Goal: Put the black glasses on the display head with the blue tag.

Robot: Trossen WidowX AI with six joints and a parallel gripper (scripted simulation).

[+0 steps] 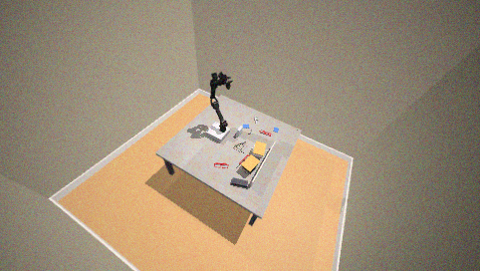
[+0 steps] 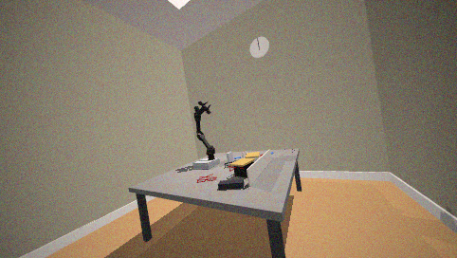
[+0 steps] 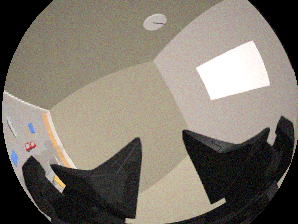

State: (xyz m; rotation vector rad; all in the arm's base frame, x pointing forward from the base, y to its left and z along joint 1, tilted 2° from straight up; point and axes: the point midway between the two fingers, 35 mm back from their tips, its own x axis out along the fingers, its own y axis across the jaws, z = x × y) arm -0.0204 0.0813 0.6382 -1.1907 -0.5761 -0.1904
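Now: the white shape 660 mm below my gripper tip and 170 mm ahead of it. The rest, counted from my gripper tip: dark box: 700 mm below, 570 mm to the right, 510 mm ahead; white upright divider: 660 mm below, 620 mm ahead, 240 mm to the right.
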